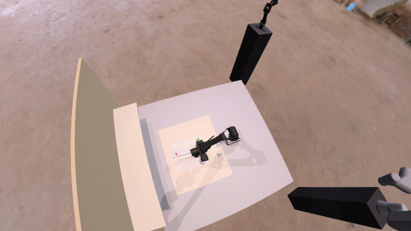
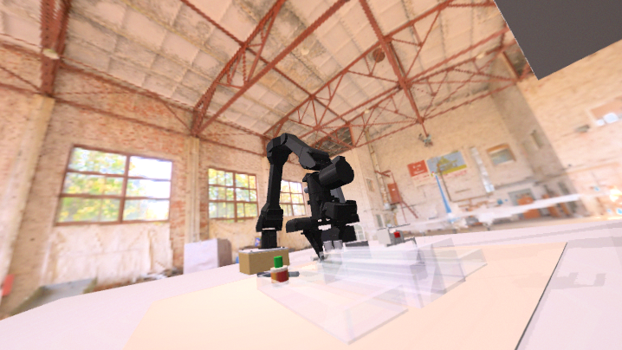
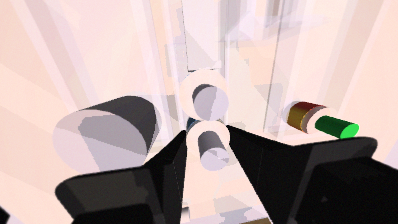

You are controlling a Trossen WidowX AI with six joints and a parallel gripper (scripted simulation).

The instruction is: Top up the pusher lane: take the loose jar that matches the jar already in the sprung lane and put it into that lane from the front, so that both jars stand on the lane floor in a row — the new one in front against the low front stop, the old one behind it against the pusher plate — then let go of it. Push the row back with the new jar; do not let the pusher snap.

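Right now the grey cylinder is 80 mm to the left of my gripper tip and 20 mm ahead of it. The rest, counted from my gripper tip: clear lane rack: 140 mm ahead, 40 mm to the right, 10 mm below; blue-banded jar: 150 mm behind, 70 mm to the left, 10 mm below; black stick: 120 mm behind, 90 mm to the right, 20 mm below.
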